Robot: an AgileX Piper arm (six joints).
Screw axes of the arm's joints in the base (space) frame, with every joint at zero. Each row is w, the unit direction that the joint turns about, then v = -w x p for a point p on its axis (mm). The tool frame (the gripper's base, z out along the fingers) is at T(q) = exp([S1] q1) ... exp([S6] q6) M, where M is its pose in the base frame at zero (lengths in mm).
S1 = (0, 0, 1, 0.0, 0.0, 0.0)
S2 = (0, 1, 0, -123.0, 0.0, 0.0)
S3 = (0, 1, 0, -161.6, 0.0, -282.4)
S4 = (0.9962, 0, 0.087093, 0.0, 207.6, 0.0)
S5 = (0, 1, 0, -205.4, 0.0, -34.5)
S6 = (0.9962, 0, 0.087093, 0.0, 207.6, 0.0)
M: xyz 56.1 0.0 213.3 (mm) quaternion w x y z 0.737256 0 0.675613 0
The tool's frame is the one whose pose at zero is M.
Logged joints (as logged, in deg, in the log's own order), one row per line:
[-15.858, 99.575, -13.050, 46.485, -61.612, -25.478]
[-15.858, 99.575, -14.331, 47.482, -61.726, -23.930]
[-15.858, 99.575, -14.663, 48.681, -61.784, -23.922]
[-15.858, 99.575, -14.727, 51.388, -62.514, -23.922]
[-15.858, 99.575, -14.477, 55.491, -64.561, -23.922]
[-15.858, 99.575, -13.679, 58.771, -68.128, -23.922]
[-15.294, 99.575, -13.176, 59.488, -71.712, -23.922]
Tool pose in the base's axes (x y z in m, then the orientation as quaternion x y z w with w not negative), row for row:
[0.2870, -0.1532, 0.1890, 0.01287, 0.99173, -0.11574, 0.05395]
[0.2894, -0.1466, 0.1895, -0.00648, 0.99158, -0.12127, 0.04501]
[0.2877, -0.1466, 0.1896, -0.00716, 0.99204, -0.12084, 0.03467]
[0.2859, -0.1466, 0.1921, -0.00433, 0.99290, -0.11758, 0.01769]
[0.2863, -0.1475, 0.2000, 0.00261, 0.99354, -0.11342, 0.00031]
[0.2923, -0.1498, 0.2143, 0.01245, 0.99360, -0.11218, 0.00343]
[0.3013, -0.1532, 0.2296, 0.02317, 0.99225, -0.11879, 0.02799]
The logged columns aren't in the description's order. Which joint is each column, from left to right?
Columns, left to right: q6, q2, q4, q5, q3, q1.
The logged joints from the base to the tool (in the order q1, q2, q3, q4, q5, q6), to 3 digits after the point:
[-25.478, 99.575, -61.612, -13.050, 46.485, -15.858]
[-23.930, 99.575, -61.726, -14.331, 47.482, -15.858]
[-23.922, 99.575, -61.784, -14.663, 48.681, -15.858]
[-23.922, 99.575, -62.514, -14.727, 51.388, -15.858]
[-23.922, 99.575, -64.561, -14.477, 55.491, -15.858]
[-23.922, 99.575, -68.128, -13.679, 58.771, -15.858]
[-23.922, 99.575, -71.712, -13.176, 59.488, -15.294]

